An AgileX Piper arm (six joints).
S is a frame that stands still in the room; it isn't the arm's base.
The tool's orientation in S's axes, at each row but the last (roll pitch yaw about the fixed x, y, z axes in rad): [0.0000 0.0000 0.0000]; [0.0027 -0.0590 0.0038]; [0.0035 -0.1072 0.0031]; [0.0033 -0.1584 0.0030]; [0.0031 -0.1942 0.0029]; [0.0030 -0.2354 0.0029]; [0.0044 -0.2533 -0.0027]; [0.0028 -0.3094 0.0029]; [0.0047 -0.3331 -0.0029]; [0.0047 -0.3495 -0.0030]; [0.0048 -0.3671 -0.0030]
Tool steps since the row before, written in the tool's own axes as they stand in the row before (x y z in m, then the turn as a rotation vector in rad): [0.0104 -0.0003 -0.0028 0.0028 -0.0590 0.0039]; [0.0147 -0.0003 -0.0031 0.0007 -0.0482 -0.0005]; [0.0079 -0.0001 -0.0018 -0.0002 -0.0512 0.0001]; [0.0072 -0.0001 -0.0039 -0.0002 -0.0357 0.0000]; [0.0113 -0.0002 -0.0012 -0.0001 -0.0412 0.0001]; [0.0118 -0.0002 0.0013 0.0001 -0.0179 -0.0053]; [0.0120 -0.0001 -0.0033 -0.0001 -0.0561 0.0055]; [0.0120 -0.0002 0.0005 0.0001 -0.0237 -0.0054]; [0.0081 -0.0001 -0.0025 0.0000 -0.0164 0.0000]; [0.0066 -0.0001 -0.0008 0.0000 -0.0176 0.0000]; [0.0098 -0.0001 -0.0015 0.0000 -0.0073 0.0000]
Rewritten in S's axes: [0.0104 -0.0003 -0.0028 0.0028 -0.0590 0.0039]; [0.0149 -0.0002 -0.0022 0.0009 -0.0482 -0.0006]; [0.0080 -0.0001 -0.0009 0.0000 -0.0512 -0.0001]; [0.0077 -0.0001 -0.0027 -0.0001 -0.0357 -0.0001]; [0.0113 -0.0002 0.0010 0.0000 -0.0412 0.0000]; [0.0112 -0.0002 0.0040 0.0014 -0.0179 -0.0052]; [0.0124 -0.0001 -0.0002 -0.0016 -0.0561 0.0051]; [0.0113 -0.0002 0.0041 0.0018 -0.0237 -0.0052]; [0.0085 -0.0001 0.0003 0.0000 -0.0164 -0.0001]; [0.0065 -0.0001 0.0015 0.0000 -0.0176 -0.0001]; [0.0097 -0.0001 0.0021 0.0000 -0.0073 0.0000]
